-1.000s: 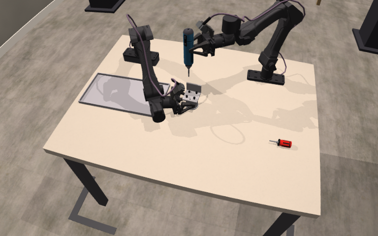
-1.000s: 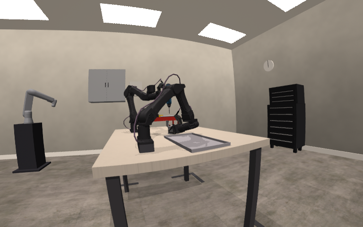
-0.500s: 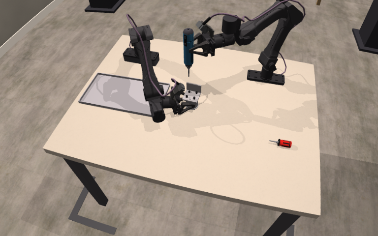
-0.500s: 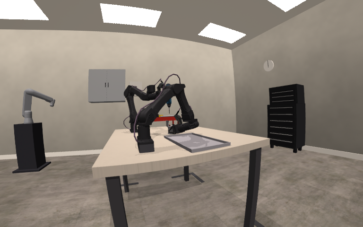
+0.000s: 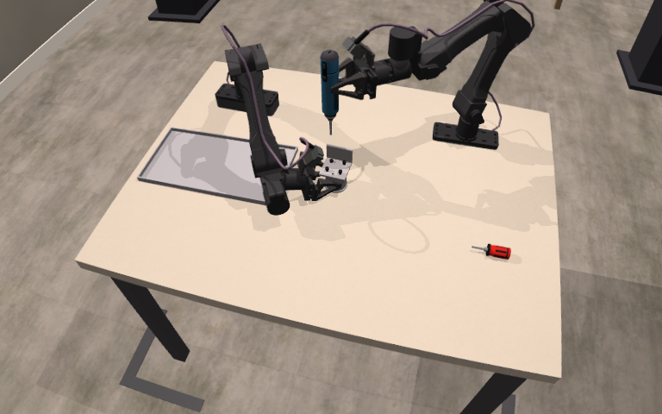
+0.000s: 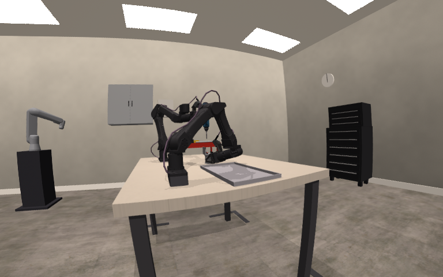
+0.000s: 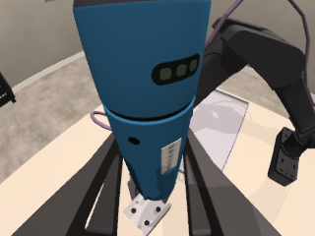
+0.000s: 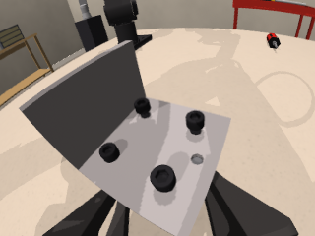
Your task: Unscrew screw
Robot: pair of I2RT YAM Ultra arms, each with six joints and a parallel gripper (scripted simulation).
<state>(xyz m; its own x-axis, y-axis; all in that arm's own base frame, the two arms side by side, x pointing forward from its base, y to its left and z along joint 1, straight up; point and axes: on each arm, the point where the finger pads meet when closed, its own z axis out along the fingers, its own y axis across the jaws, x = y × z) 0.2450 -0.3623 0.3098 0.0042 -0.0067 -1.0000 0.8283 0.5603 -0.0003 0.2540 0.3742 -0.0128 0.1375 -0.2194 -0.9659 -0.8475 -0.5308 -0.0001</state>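
My right gripper is now 5 cm below the grey L-shaped bracket. Also, from my right hand: shallow grey tray 35 cm to the right, 2 cm below; then small red-handled screwdriver 14 cm ahead, 43 cm to the left, 1 cm below.
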